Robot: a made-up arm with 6 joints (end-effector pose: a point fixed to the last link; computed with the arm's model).
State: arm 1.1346 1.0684 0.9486 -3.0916 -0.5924 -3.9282
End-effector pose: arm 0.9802 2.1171 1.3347 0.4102 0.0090 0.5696 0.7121
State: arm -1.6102 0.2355 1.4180 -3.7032 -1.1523 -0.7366
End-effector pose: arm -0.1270 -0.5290 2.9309 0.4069 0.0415 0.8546 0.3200
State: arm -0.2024 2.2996 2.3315 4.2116 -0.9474 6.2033
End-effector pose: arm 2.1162 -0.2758 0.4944 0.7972 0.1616 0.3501 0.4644
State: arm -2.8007 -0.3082 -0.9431 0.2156 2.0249 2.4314
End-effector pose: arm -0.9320 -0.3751 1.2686 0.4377 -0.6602 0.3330 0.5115
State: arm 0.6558 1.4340 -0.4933 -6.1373 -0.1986 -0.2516
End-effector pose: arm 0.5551 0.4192 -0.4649 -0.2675 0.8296 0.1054 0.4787
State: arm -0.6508 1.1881 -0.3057 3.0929 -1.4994 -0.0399
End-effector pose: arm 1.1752 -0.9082 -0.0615 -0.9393 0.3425 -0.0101 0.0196
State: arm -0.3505 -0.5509 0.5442 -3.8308 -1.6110 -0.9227
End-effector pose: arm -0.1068 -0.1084 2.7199 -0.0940 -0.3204 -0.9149 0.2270
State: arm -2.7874 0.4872 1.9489 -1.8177 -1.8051 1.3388
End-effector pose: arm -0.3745 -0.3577 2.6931 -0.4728 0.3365 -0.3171 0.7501
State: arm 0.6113 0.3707 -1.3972 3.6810 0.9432 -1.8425
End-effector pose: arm 0.2747 0.0819 0.3019 0.5103 -0.5575 -0.6291 0.1814
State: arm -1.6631 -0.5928 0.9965 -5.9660 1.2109 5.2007
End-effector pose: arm 0.1295 0.7087 2.7464 -0.6590 -0.5378 0.1553 0.5024
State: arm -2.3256 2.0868 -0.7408 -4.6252 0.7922 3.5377
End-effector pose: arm 0.2987 0.0919 -0.2394 -0.9002 0.0274 0.0747 0.4282
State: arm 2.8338 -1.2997 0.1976 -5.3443 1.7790 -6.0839
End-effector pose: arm 0.8044 -0.4363 2.1574 0.8138 -0.5712 -0.1069 0.0090
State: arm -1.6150 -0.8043 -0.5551 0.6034 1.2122 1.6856
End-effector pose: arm 0.0861 -0.6752 2.0310 0.8687 -0.1460 0.4654 0.0864
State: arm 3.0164 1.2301 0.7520 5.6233 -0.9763 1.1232
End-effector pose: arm -2.1760 0.1623 0.5025 0.4957 0.0798 -0.7891 0.3539
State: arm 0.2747 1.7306 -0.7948 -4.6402 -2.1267 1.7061
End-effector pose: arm 0.3311 -0.0986 -0.1472 0.1489 -0.1984 -0.3485 0.9039
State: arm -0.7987 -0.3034 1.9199 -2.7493 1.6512 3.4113
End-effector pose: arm -0.6030 0.5002 2.5405 -0.1499 -0.2078 -0.5666 0.7831
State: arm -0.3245 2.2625 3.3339 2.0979 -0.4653 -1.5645
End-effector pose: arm 1.2105 -0.4964 1.5250 -0.1910 -0.5060 -0.4437 0.7146
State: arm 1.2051 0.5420 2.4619 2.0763 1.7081 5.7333
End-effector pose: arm -0.1186 0.2185 2.5743 -0.4238 -0.8973 0.1031 0.0685
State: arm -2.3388 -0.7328 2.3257 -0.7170 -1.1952 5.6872
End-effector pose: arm 1.2553 1.1079 1.4955 -0.5859 -0.2345 -0.3441 0.6952
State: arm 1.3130 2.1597 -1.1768 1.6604 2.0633 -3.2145
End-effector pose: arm -0.2307 -0.1246 0.3238 -0.2267 -0.5543 0.7457 0.2922
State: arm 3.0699 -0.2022 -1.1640 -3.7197 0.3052 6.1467
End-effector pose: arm -0.8991 0.0287 0.5687 0.1573 0.7472 -0.3417 0.5479
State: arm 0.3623 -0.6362 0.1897 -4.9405 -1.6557 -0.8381
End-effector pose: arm 0.3923 -0.0776 2.4214 0.0969 0.0674 -0.5224 0.8445
